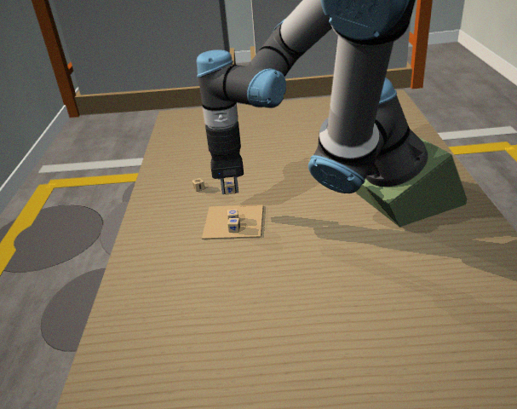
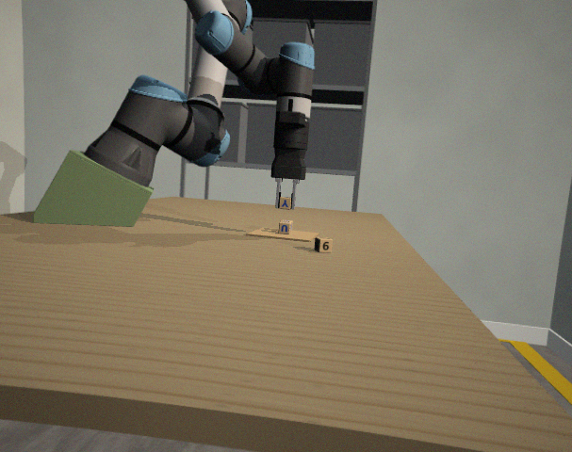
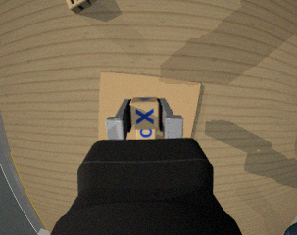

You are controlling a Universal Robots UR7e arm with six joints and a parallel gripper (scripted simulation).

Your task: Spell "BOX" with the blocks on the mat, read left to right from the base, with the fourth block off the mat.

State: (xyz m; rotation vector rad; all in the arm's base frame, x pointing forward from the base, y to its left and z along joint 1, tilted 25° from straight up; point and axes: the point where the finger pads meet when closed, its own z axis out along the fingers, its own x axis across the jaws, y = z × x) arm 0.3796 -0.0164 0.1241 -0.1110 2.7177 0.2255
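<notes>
Right now the O block is 10 mm behind my hand, 40 mm to the left of it and 60 mm below it. Also, from my hand: B block 10 mm behind, 80 mm to the left, 60 mm below; then X block 10 mm below; then mat 10 mm behind, 40 mm to the left, 80 mm below.
</notes>
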